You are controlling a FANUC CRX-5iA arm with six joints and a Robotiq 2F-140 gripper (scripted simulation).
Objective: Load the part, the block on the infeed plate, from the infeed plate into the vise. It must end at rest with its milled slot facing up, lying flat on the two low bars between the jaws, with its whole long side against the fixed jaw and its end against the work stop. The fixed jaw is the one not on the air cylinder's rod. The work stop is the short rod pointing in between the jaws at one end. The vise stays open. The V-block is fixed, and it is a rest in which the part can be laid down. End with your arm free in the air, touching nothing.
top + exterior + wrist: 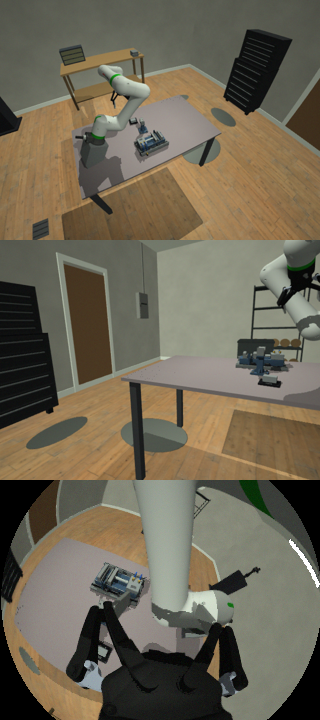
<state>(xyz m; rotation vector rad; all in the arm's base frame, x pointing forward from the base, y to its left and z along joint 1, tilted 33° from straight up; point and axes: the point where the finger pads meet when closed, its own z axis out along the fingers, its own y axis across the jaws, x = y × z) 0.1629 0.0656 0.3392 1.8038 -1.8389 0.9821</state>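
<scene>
The part lies 37 cm below my hand, 17 cm to the left of it and 11 cm ahead of it. The rest, counted from my hand: air cylinder: 31 cm below, 21 cm to the right, 8 cm ahead; then vise: 35 cm below, 21 cm to the right, 17 cm ahead; then black infeed plate: 38 cm below, 18 cm to the left, 11 cm ahead.
</scene>
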